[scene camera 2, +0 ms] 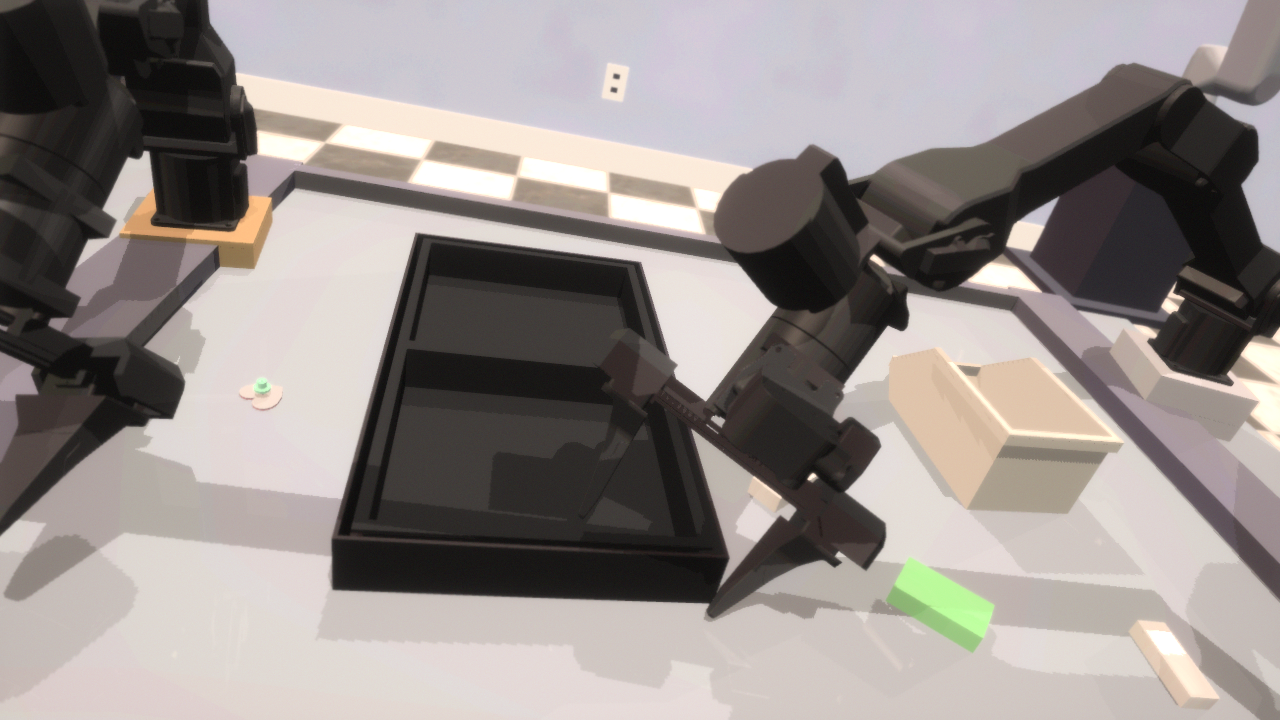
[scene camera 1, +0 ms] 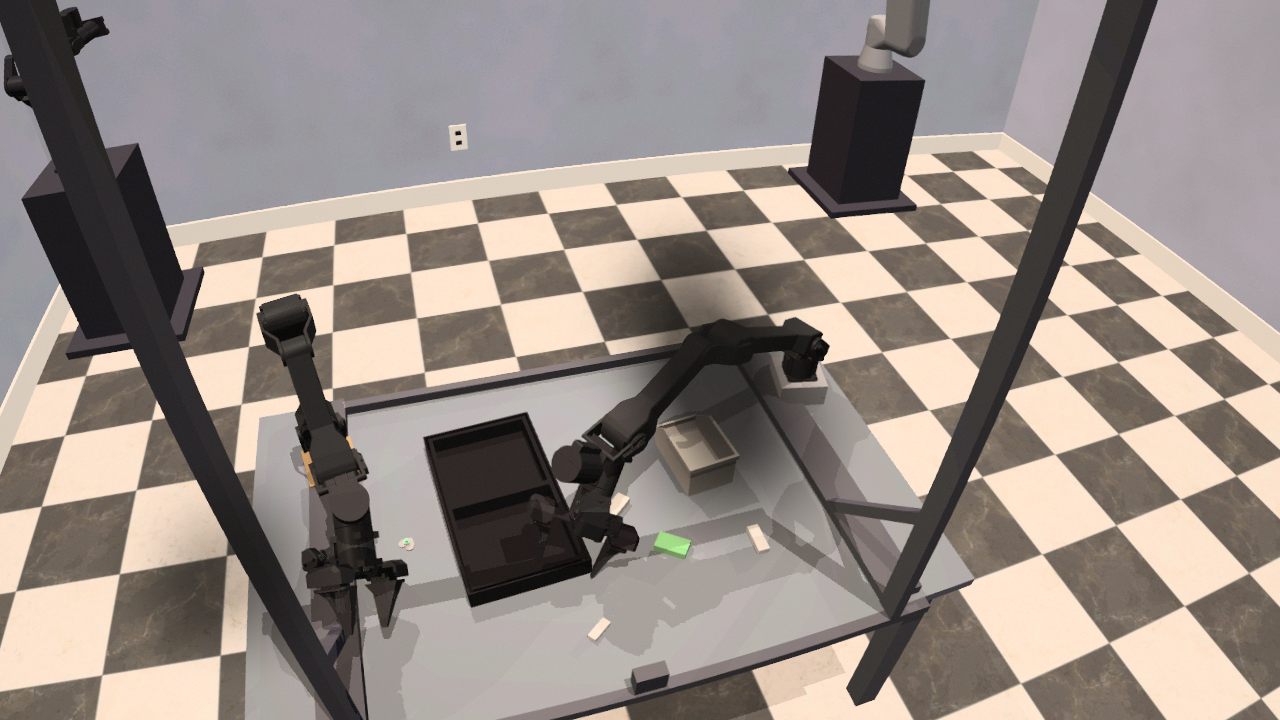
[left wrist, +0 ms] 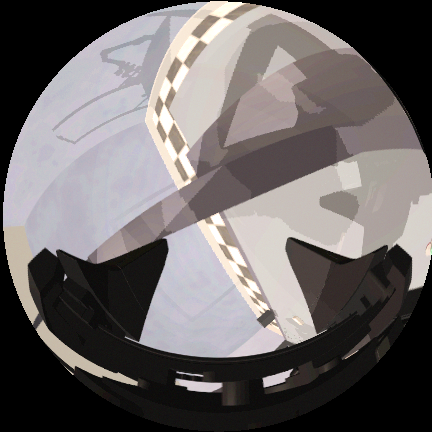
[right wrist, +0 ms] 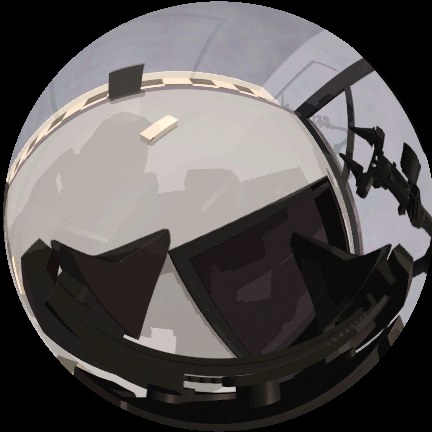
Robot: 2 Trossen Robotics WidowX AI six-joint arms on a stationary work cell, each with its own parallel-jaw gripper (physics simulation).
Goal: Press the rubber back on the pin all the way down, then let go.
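Places are measured from the left arm's base along level axes (x down, y right, z back), in centimetres.
Where they show: left gripper, between the fingertips: [scene camera 1: 368,631] [left wrist: 228,244] [right wrist: 345,139]; right gripper, between the fingertips: [scene camera 2: 644,565] [scene camera 1: 565,568] [right wrist: 233,237]; left arm's base, origin of its link: [scene camera 2: 201,214]; right arm's base, origin of its link: [scene camera 2: 1188,363] [scene camera 1: 799,371].
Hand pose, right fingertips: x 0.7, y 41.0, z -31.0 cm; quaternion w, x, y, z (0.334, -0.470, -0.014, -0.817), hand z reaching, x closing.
Note:
Each offset is from my right fingertips to the centre of the thing. "pt": to the spot under its first point.
The pin @(pt dy -17.3, dx +0.8, dz +22.6 cm) [scene camera 1: 406,542] [scene camera 2: 247,391] lies flat on the table to the left of the black tray, a small pinkish disc shape. The green rubber back @(pt dy -17.3, dx +0.6, dz +22.5 cm) [scene camera 2: 261,384] sits upright on it; how far down is too small to tell. The pin's edge shows at the right rim of the left wrist view. My left gripper [scene camera 1: 366,626] [left wrist: 228,244] [right wrist: 345,139] is open and empty, nearer the front than the pin and raised above the table. My right gripper [scene camera 1: 565,564] [scene camera 2: 647,565] [right wrist: 233,237] is open and empty, straddling the tray's right front wall, far from the pin.
The black tray @(dy -18.2, dx -0.1, dz +4.3 cm) [scene camera 1: 528,587] [scene camera 2: 528,569] has two compartments. A green block @(dy +3.1, dx +1.1, dz -18.8 cm) [scene camera 1: 672,544] [scene camera 2: 939,608], a beige bin @(dy -13.0, dx -1.8, dz -32.4 cm) [scene camera 1: 711,476] [scene camera 2: 1038,476] and small cream blocks @(dy +8.8, dx +1.2, dz -32.8 cm) [scene camera 1: 758,538] [scene camera 2: 1172,664] lie right of it. Another cream block @(dy +12.2, dx +1.4, dz -0.2 cm) [scene camera 1: 599,629] [right wrist: 159,129] lies in front.

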